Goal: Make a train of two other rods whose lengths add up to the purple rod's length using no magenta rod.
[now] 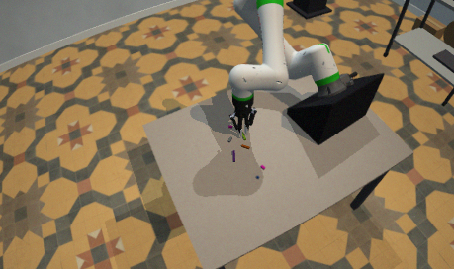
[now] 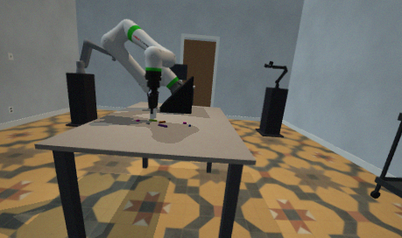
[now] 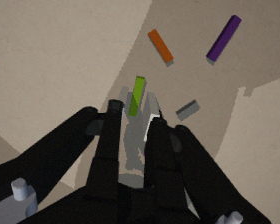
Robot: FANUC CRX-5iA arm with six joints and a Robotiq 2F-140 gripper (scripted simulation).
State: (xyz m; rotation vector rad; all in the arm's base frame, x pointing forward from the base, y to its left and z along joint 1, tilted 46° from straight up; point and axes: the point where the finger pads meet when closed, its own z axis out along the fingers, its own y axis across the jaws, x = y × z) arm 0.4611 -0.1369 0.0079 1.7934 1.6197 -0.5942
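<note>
Now: the lime rod 5 cm below my hand. From my hand the other things lie so: grey rod (7 cm ahead, 1 cm to the right, 5 cm below); orange rod (2 cm ahead, 6 cm to the left, 5 cm below); purple rod (10 cm ahead, 8 cm to the left, 5 cm below).
</note>
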